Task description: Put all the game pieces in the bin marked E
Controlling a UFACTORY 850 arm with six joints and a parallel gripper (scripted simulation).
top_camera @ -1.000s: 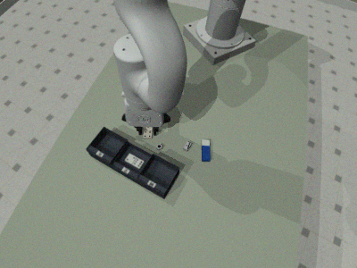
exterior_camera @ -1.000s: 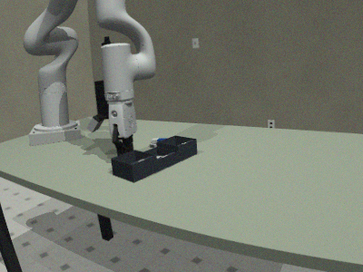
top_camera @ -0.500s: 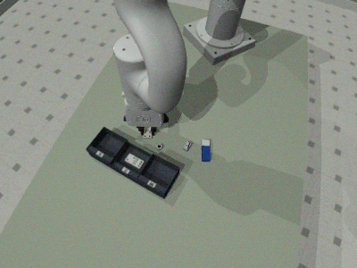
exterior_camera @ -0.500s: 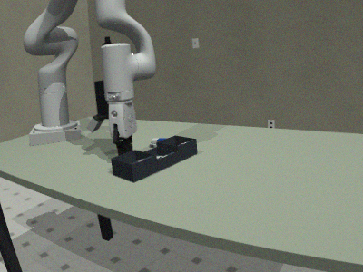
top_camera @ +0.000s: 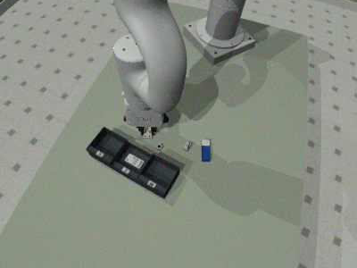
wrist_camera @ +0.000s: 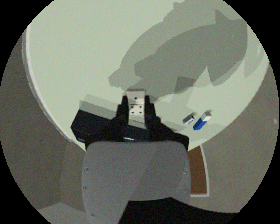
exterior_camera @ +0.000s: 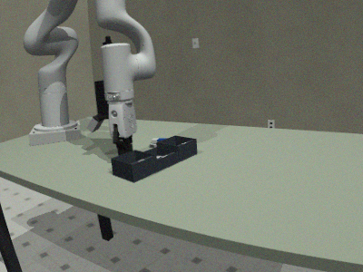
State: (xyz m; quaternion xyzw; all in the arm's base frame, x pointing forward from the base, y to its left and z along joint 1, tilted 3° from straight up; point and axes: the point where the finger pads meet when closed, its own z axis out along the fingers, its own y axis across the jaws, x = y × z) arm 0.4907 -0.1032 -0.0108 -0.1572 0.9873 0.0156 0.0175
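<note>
Now: the dark three-part bin 11 cm ahead of my hand. Round my hand: cream domino (2 cm below); then white domino (11 cm ahead, 1 cm below); then dark ring (4 cm ahead, 5 cm to the left, 2 cm below).
</note>
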